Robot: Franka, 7 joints.
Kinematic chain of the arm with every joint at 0, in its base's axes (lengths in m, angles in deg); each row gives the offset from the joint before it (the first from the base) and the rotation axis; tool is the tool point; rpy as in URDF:
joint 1: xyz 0 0 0.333 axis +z
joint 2: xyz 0 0 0 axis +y
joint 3: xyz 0 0 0.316 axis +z
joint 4: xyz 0.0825 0 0 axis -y
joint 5: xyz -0.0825 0 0.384 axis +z
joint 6: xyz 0 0 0 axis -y
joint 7: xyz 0.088 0 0 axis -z
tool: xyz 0 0 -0.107 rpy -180 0 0
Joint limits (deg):
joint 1: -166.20..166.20
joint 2: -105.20..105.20
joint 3: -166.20..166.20
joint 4: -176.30..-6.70
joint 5: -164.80..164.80
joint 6: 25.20..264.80
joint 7: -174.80..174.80
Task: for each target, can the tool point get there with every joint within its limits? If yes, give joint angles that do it. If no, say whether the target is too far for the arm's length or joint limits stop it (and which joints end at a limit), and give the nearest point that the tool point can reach.
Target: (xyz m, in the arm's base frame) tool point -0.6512 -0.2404 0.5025
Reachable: yes | joints -11.53 -81.24 -99.48 -51.14 -98.70 227.91 -15.90
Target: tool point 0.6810 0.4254 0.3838
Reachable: yes | joints 13.04 81.49 100.23 -27.36 -77.43 87.90 9.82
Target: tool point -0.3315 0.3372 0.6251
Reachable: yes | joints 114.08 -23.53 20.73 -121.08 139.02 160.28 -27.64
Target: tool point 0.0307 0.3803 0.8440
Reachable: yes | joints 76.35 -5.76 -9.96 -80.54 -83.02 245.70 135.08
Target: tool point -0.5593 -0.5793 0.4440
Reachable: yes | joints -126.10 61.72 -2.40 -32.18 -78.71 93.96 12.59
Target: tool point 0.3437 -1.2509 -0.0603
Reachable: no: too far | nearest point 0.2175 -0.7917 0.0841 | short by 0.498 m
